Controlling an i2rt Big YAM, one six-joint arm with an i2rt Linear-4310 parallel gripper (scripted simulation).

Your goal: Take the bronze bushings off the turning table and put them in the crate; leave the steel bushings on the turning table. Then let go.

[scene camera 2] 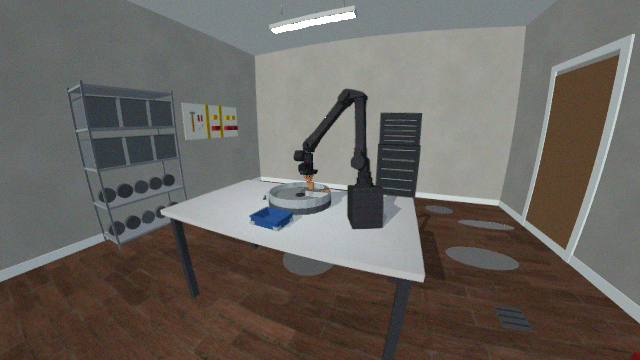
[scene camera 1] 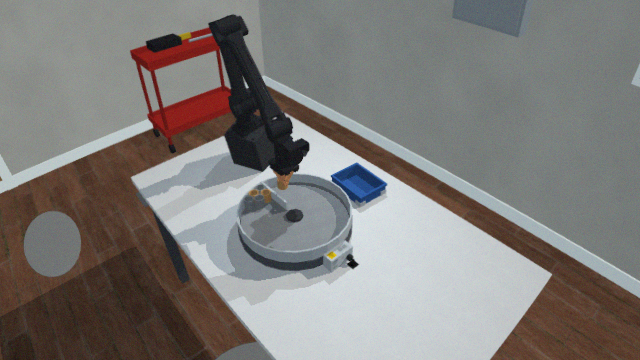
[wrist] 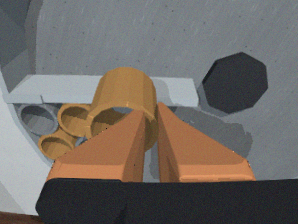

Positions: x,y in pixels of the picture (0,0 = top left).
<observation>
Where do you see a grey turning table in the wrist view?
At 229,57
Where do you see a bronze bushing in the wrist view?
128,87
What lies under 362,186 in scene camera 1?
A blue crate.
</observation>
